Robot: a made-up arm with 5 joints.
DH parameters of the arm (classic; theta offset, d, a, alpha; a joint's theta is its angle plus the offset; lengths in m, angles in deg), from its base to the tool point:
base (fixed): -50.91 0 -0.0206 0
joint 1: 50.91 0.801 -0.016 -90
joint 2: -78.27 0 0.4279 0
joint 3: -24.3 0 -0.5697 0
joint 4: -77.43 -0.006 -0.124 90
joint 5: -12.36 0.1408 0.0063 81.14
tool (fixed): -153.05 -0.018 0 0
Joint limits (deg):
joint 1: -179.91..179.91
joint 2: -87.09..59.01
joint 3: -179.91..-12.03
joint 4: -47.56..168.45
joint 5: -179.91..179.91
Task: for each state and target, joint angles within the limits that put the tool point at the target. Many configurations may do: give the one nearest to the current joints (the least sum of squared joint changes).
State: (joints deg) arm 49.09 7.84 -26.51 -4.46 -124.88
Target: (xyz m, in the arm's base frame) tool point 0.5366 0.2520 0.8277
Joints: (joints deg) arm 25.48 -10.18 -25.11 -8.55 -124.93
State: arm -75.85 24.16 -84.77 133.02 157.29
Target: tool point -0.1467 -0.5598 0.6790
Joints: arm -101.42 28.50 -72.31 136.27 157.91
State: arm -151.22 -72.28 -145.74 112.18 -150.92
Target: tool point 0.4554 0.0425 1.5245
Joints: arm -179.80 -76.77 -116.47 136.00 -149.77
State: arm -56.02 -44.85 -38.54 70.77 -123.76
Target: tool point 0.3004 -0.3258 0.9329
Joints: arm -44.62 -37.17 -29.47 71.80 -123.65
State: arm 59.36 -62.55 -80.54 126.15 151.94
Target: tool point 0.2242 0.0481 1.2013
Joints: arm 11.62 -56.71 -50.58 133.90 155.01
